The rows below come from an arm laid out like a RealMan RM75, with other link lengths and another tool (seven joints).
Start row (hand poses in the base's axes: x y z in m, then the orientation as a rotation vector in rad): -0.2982 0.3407 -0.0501 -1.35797 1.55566 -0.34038
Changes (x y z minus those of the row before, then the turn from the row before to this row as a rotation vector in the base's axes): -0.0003 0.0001 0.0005 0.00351 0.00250 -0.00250; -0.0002 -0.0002 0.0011 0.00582 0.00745 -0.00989; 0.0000 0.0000 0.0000 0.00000 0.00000 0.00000; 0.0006 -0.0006 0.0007 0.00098 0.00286 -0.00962; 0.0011 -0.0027 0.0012 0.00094 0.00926 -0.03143; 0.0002 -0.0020 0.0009 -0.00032 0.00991 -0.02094; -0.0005 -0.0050 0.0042 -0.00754 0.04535 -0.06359; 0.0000 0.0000 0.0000 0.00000 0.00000 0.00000; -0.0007 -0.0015 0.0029 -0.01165 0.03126 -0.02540; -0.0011 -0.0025 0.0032 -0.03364 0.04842 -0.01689; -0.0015 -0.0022 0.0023 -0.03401 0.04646 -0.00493; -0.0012 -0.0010 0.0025 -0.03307 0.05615 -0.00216; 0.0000 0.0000 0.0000 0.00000 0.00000 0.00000; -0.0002 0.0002 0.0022 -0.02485 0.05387 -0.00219; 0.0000 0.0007 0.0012 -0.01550 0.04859 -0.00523; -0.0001 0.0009 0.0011 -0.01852 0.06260 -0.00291
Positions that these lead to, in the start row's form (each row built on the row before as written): -0.2985 0.3408 -0.0496 -1.35432 1.55946 -0.33746; -0.2987 0.3406 -0.0485 -1.34518 1.57262 -0.33407; -0.2987 0.3406 -0.0485 -1.34518 1.57262 -0.33407; -0.2981 0.3400 -0.0478 -1.33826 1.58188 -0.33738; -0.2970 0.3373 -0.0466 -1.31711 1.61197 -0.35010; -0.2968 0.3353 -0.0457 -1.30489 1.63505 -0.35710; -0.2973 0.3303 -0.0415 -1.27702 1.71769 -0.37480; -0.2973 0.3303 -0.0415 -1.27702 1.71769 -0.37480; -0.2980 0.3288 -0.0386 -1.27656 1.76179 -0.38201; -0.2991 0.3263 -0.0354 -1.30519 1.81471 -0.39484; -0.3006 0.3241 -0.0331 -1.34353 1.85742 -0.40268; -0.3018 0.3231 -0.0306 -1.38799 1.90588 -0.40213; -0.3018 0.3231 -0.0306 -1.38799 1.90588 -0.40213; -0.3020 0.3233 -0.0284 -1.42619 1.95207 -0.39436; -0.3020 0.3240 -0.0272 -1.45326 1.99582 -0.38127; -0.3021 0.3249 -0.0261 -1.49074 2.04897 -0.36048
